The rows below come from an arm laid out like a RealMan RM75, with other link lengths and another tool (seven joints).
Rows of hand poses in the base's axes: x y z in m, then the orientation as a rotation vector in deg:
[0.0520, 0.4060, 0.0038, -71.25, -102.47, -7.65]
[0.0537, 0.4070, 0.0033, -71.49, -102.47, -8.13]
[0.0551, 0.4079, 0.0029, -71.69, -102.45, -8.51]
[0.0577, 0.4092, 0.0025, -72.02, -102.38, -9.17]
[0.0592, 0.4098, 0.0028, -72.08, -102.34, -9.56]
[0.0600, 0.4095, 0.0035, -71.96, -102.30, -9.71]
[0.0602, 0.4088, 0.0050, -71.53, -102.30, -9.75]
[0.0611, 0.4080, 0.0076, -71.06, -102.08, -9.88]
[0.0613, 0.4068, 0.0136, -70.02, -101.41, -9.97]
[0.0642, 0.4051, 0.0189, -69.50, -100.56, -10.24]
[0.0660, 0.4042, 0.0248, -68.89, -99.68, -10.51]
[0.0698, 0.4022, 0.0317, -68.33, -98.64, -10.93]
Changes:
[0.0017, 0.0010, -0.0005, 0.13, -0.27, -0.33]
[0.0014, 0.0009, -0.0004, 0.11, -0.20, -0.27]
[0.0026, 0.0013, -0.0004, 0.21, -0.32, -0.48]
[0.0015, 0.0006, 0.0003, 0.20, -0.16, -0.20]
[0.0008, -0.0003, 0.0007, 0.17, -0.01, 0.00]
[0.0002, -0.0007, 0.0015, 0.27, 0.08, 0.25]
[0.0009, -0.0008, 0.0026, 0.42, 0.23, 0.16]
[0.0002, -0.0012, 0.0060, 0.89, 0.73, 0.36]
[0.0029, -0.0017, 0.0053, 0.75, 0.68, -0.10]
[0.0018, -0.0009, 0.0059, 0.81, 0.72, -0.05]
[0.0038, -0.0020, 0.0069, 0.92, 0.77, -0.20]

